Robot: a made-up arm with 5 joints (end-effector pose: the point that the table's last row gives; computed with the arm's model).
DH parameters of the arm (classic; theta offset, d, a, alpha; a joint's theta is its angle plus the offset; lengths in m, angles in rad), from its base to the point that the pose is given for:
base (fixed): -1.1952 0 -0.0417 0
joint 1: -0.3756 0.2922 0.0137 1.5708
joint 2: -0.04 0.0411 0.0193 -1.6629
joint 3: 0 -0.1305 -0.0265 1.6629
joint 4: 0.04 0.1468 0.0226 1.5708
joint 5: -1.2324 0 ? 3.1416
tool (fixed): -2.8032 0.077 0 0
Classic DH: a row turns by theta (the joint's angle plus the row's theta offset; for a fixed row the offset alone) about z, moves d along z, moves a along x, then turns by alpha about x.
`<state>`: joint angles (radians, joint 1 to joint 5).
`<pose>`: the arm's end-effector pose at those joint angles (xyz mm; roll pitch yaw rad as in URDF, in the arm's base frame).
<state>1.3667 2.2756 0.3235 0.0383 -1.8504</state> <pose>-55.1 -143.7 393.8 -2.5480 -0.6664 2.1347</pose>
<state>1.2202 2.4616 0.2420 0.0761 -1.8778</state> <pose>-91.5 -137.7 377.6 -2.7611 -0.5147 2.1512</pose>
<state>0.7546 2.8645 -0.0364 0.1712 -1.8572</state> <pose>-159.7 -102.3 340.8 -3.1234 -0.1014 2.0731</pose>
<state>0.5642 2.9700 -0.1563 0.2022 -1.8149</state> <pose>-175.6 -86.1 334.0 3.0996 0.0384 2.0418</pose>
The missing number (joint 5, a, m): -0.0322
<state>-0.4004 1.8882 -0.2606 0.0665 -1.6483</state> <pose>-230.1 63.7 301.1 2.7193 -1.1254 1.5994</pose>
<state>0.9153 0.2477 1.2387 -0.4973 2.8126</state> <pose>81.3 -112.5 242.3 0.4921 -0.0200 2.4362</pose>
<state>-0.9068 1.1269 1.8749 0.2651 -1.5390</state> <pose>-131.0 -56.5 421.1 -0.9170 0.1054 -0.6089</pose>
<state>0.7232 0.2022 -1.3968 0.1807 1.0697</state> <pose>-111.1 111.6 196.1 -0.0523 0.4091 1.3590</pose>
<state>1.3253 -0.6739 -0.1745 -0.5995 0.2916</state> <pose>-95.2 -174.4 238.2 -1.2253 -0.3882 -2.0472</pose>
